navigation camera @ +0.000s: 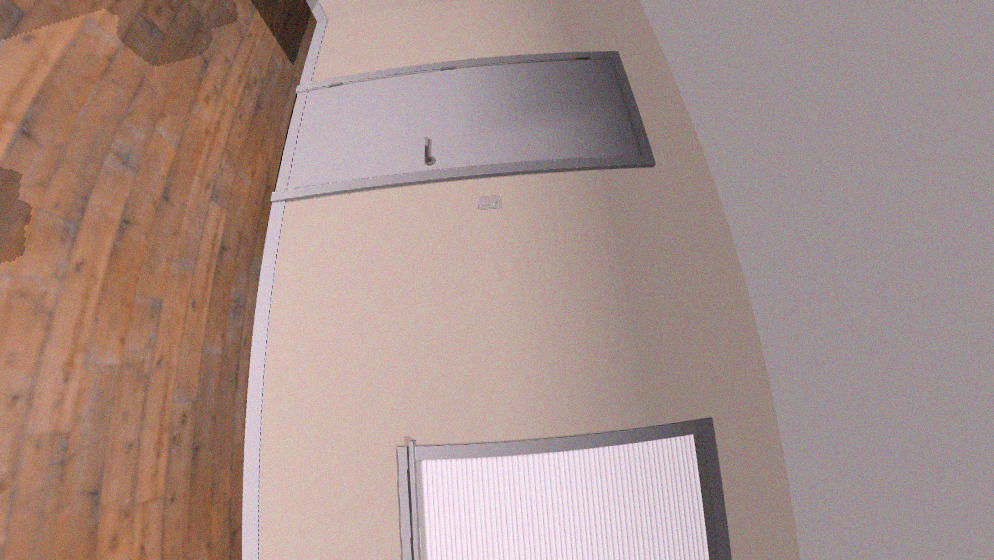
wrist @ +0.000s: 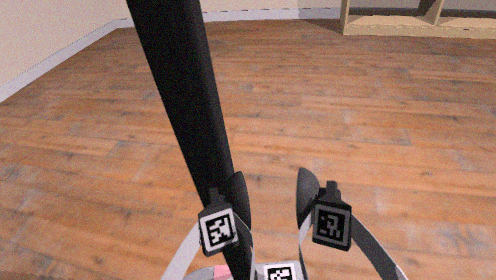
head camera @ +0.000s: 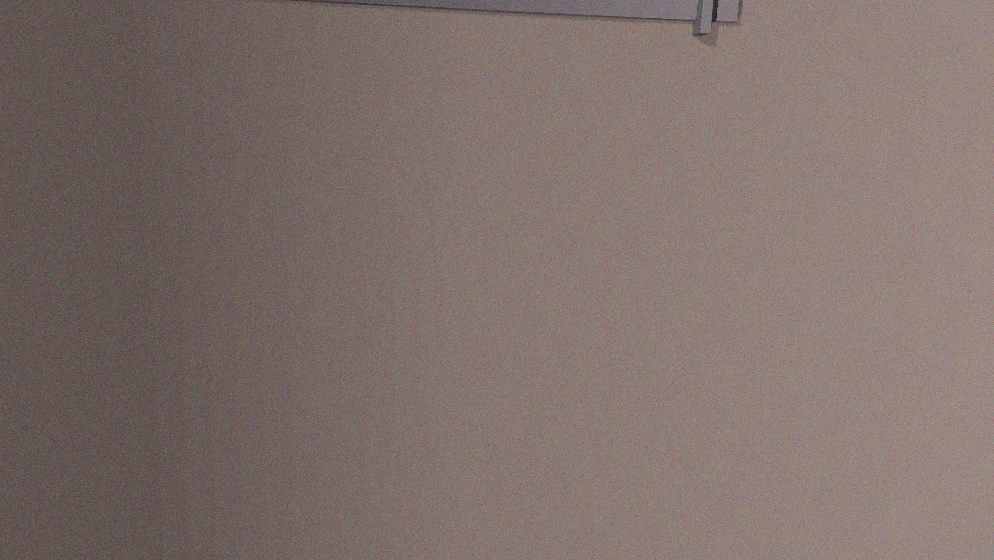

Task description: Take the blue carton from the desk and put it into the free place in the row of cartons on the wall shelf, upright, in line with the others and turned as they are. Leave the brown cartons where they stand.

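Places are measured from the robot's base along level axes (x ahead, y left, z up), in metres.
Pixels of known places: gripper, fingertip midpoint: (wrist: 271, 189).
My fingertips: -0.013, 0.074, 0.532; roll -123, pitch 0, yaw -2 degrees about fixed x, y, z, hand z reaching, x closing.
Note:
Behind a point stands the place of what it marks, as x, y, z.
My gripper (wrist: 271, 189) {-0.013, 0.073, 0.532} shows at the lower middle of the wrist view. Its two dark fingertips stand apart, with wooden floor visible between them and nothing held. The blue carton, the desk, the wall shelf and the brown cartons do not show in the head, navigation or wrist views.
The robot's black mast (wrist: 187, 100) {-0.067, 0.116, 0.587} crosses the wrist view. A low wooden shelf unit (wrist: 390, 29) {0.986, 1.685, 0.044} stands at the upper right. The navigation view shows a grey door (navigation camera: 459, 125) {0.999, -1.784, 1.083}, a window with a blind (navigation camera: 563, 500) {-0.810, -1.316, 1.428} and the wooden floor (navigation camera: 139, 313) {0.077, -0.952, 0.000}. The head view shows mostly wall (head camera: 486, 278) {-0.096, -1.511, 1.194}.

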